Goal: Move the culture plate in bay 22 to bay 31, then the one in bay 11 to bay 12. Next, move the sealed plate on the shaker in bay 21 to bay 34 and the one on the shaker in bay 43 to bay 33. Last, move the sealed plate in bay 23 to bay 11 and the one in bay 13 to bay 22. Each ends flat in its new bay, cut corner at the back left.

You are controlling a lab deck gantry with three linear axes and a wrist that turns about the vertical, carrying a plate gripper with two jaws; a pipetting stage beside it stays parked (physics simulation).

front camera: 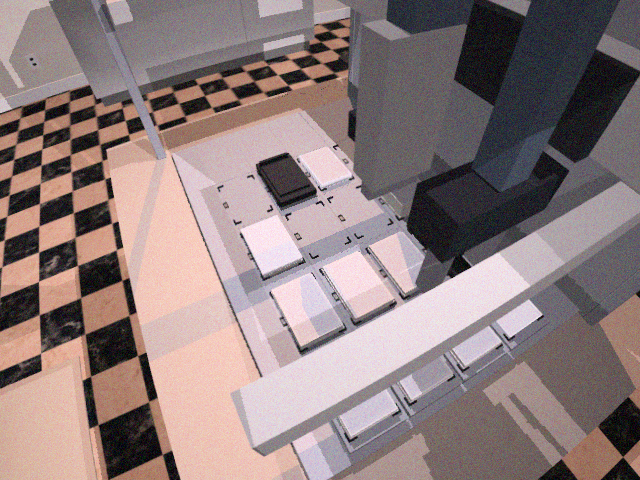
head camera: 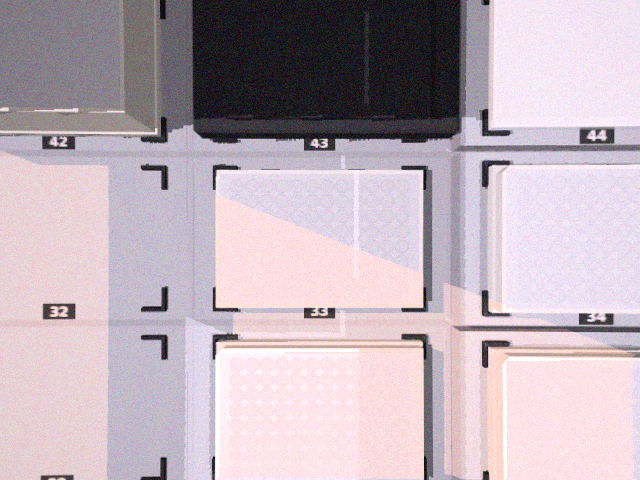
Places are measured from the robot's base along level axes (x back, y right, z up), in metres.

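Where they show: gripper, fingertip midpoint: [front camera: 448, 279]; robot's base at its link origin: [front camera: 219, 188].
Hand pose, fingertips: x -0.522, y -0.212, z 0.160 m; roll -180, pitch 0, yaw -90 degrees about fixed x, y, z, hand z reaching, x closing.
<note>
Each offset is from my fingertips to the top centre of the thing. "*": to the spot under its first point.
My gripper [front camera: 460, 268] is beside bay 33 in the front view; its near jaw stands wide under the black body, the far jaw is hidden, and no plate shows between them. A plate @[dx +0.130, dy -0.045, dz -0.146 m] [front camera: 398, 260] [head camera: 318, 240] lies flat in bay 33. The shaker @[dx +0.126, dy -0.153, dz -0.129 m] [head camera: 325, 62] in bay 43 bears no plate. A plate @[dx +0.130, dy +0.062, dz -0.146 m] [front camera: 356, 284] [head camera: 315, 413] lies in bay 23, cut corner at the back left, and another plate @[dx +0.130, dy +0.169, dz -0.146 m] [front camera: 307, 310] in bay 13. Plates lie in bay 12 @[* dx +0.286, dy +0.170, dz -0.144 m] [front camera: 271, 245], bay 31 @[* dx +0.450, dy -0.041, dz -0.146 m] [front camera: 324, 166] and bay 34 @[* dx -0.080, dy -0.040, dz -0.131 m] [front camera: 475, 346] [head camera: 573, 237]. The shaker @[dx +0.462, dy +0.061, dz -0.129 m] [front camera: 285, 178] in bay 21 is bare. Bays 11 and 22 hold no plate.
A tall grey block @[* dx +0.262, dy -0.139, dz -0.118 m] [head camera: 62, 56] stands in bay 42. White plates lie in bay 44 @[* dx -0.076, dy -0.147, dz -0.138 m] [front camera: 516, 317] [head camera: 568, 62], bay 24 @[* dx -0.080, dy +0.068, dz -0.131 m] [front camera: 423, 379] [head camera: 573, 418] and bay 14 @[* dx -0.081, dy +0.169, dz -0.131 m] [front camera: 369, 413]. A pale beam [front camera: 439, 330] crosses the front. A grey column [front camera: 403, 103] stands behind.
</note>
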